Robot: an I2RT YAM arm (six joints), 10 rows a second.
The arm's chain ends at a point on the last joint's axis. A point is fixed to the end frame.
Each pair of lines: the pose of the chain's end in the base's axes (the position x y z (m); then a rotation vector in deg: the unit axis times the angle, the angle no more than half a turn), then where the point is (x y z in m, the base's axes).
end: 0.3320 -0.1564 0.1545 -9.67 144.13 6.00
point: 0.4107 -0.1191 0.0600
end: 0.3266 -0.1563 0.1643 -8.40 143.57 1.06
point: 0.4080 -0.1272 0.0692
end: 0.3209 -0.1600 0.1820 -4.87 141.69 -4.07
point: 0.4074 -0.1409 0.0889
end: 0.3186 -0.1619 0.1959 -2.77 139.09 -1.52
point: 0.4095 -0.1402 0.1078
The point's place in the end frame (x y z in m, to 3 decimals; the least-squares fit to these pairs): -0.012 0.022 0.126
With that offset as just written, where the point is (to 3 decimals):
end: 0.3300 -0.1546 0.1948 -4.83 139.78 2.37
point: 0.419 -0.125 0.106
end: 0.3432 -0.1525 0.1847 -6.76 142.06 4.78
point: 0.427 -0.119 0.093
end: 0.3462 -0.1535 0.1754 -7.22 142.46 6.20
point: 0.429 -0.117 0.084
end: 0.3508 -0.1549 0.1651 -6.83 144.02 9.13
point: 0.430 -0.115 0.072
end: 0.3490 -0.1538 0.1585 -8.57 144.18 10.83
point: 0.427 -0.110 0.066
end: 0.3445 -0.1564 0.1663 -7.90 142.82 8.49
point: 0.425 -0.116 0.075
